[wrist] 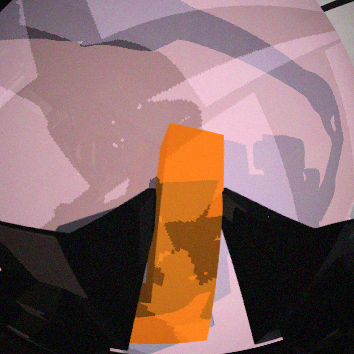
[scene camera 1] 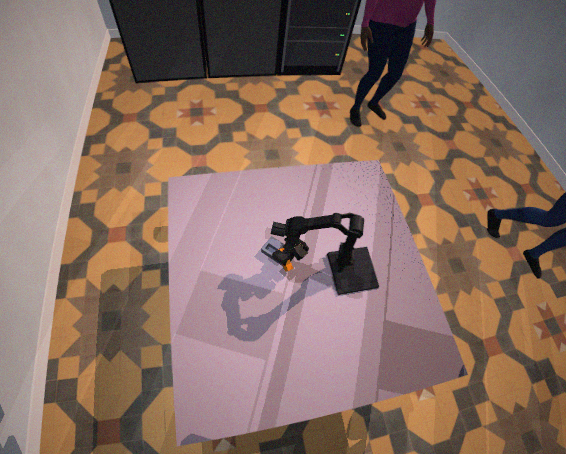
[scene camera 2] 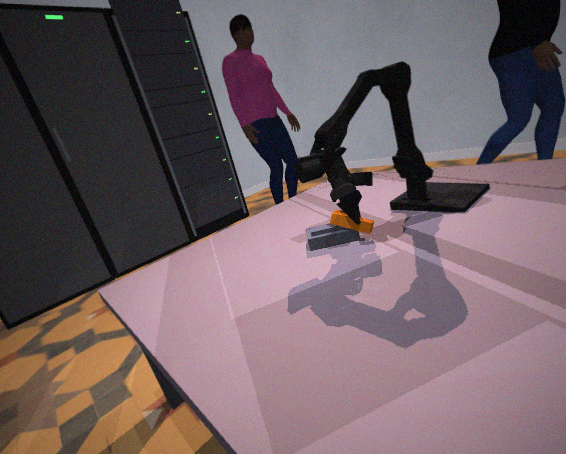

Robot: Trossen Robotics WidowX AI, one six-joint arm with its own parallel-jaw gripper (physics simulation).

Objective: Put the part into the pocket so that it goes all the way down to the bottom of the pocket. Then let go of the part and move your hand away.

The gripper (scene camera 2: 359,224) grips an orange block (wrist: 175,302).
The gripper also shows in the wrist view (wrist: 186,195).
